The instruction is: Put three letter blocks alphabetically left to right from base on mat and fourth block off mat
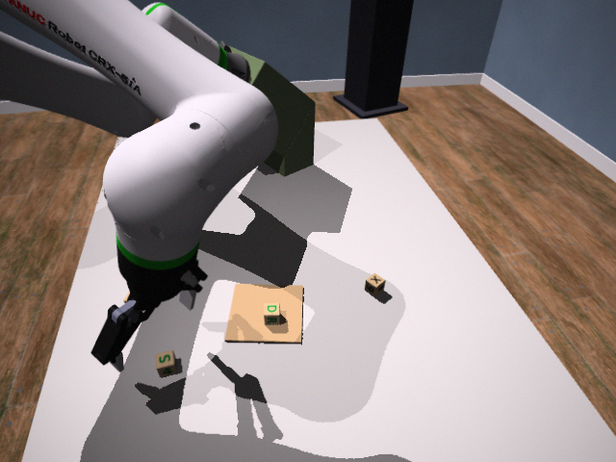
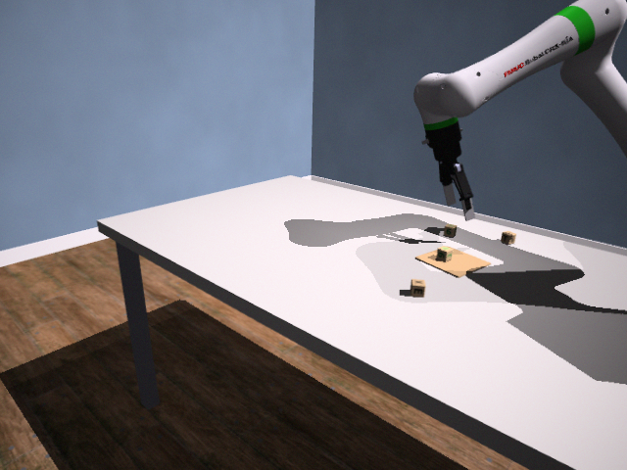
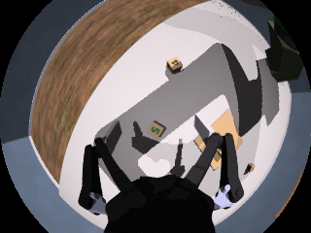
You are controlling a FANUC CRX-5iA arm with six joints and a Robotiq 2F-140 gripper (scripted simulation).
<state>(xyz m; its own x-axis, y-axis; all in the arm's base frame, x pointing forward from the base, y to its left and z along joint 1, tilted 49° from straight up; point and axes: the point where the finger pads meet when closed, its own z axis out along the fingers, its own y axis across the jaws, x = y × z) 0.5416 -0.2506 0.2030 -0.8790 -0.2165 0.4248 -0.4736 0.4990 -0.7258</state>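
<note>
My hand is 20 mm past the mat, 200 mm to the right of it and 80 mm above it.
</note>
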